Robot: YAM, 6 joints.
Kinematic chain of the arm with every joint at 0, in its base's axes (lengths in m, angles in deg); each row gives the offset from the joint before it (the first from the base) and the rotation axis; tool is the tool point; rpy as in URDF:
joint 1: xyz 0 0 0.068 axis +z
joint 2: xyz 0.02 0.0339 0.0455 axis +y
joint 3: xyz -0.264 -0.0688 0 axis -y
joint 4: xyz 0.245 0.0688 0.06 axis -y
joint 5: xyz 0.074 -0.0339 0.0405 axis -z
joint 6: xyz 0.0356 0 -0.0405 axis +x
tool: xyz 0 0 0 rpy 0 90 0
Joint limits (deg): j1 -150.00..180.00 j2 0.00..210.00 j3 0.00..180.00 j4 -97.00..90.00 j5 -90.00..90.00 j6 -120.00..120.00
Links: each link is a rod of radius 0.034 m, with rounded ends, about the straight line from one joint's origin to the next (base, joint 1, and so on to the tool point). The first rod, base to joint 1, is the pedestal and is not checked.
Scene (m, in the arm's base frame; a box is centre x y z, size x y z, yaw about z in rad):
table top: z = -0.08
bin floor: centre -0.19 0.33 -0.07 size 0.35 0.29 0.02 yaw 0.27
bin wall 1: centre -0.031 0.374 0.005 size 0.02 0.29 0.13 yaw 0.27
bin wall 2: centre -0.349 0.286 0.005 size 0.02 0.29 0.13 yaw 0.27
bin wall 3: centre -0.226 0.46 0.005 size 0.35 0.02 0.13 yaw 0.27
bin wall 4: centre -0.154 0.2 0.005 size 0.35 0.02 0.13 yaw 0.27
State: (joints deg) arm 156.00 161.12 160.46 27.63 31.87 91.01
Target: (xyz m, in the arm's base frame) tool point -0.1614 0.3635 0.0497
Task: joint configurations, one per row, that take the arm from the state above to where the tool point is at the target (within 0.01 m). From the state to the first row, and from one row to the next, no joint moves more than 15 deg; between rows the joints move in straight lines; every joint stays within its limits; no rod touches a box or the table.
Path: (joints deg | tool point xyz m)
1: 150.49 153.52 147.60 21.93 33.46 91.01 | -0.5176 0.3155 0.2942
2: 144.98 145.93 134.75 16.24 35.04 91.01 | -0.4742 0.3573 0.2818
3: 139.47 138.33 121.89 10.54 36.63 91.01 | -0.4203 0.3873 0.2667
4: 133.97 130.74 109.04 4.85 38.21 91.01 | -0.3589 0.4037 0.2491
5: 128.46 123.14 96.18 -0.85 39.80 91.01 | -0.2929 0.4053 0.2297
6: 122.95 115.55 83.33 -6.55 41.39 91.01 | -0.2259 0.3918 0.2088
7: 117.44 107.95 70.47 -12.24 42.97 91.01 | -0.1614 0.3635 0.1869
8: 117.39 117.93 69.85 -11.24 42.16 91.01 | -0.1643 0.3690 0.1182
9: 117.33 127.91 69.22 -10.23 41.36 91.01 | -0.1614 0.3635 0.0497

